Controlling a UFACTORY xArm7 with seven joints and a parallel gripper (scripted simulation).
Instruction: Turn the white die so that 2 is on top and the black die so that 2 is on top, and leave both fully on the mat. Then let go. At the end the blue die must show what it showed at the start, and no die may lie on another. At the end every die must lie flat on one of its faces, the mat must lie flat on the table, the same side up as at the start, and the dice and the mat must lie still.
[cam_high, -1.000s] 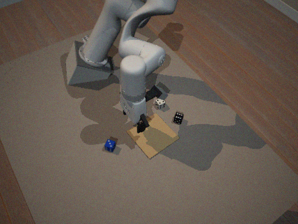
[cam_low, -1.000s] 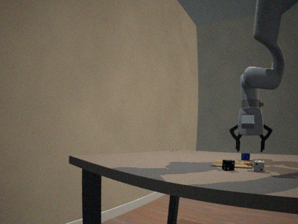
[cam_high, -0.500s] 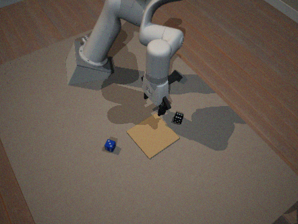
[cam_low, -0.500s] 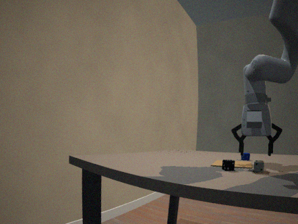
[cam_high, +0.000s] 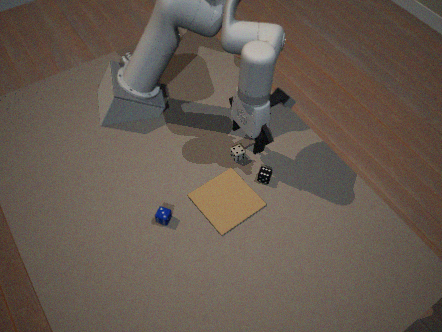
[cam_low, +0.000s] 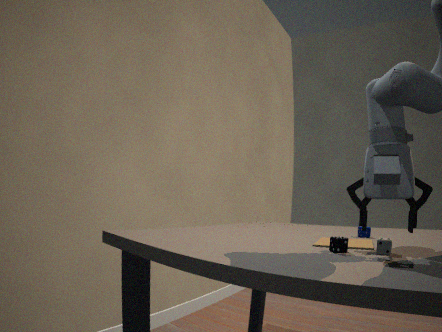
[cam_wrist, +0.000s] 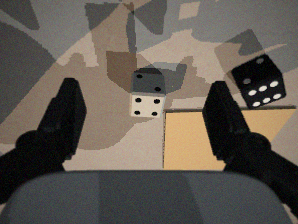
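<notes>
The white die is 4 cm below my hand and 3 cm to the right of it. Also, from my hand: blue die: 29 cm to the right, 4 cm below, 4 cm ahead; black die: 10 cm ahead, 4 cm below, 2 cm to the right; tan mat: 14 cm to the right, 9 cm ahead, 6 cm below.
</notes>
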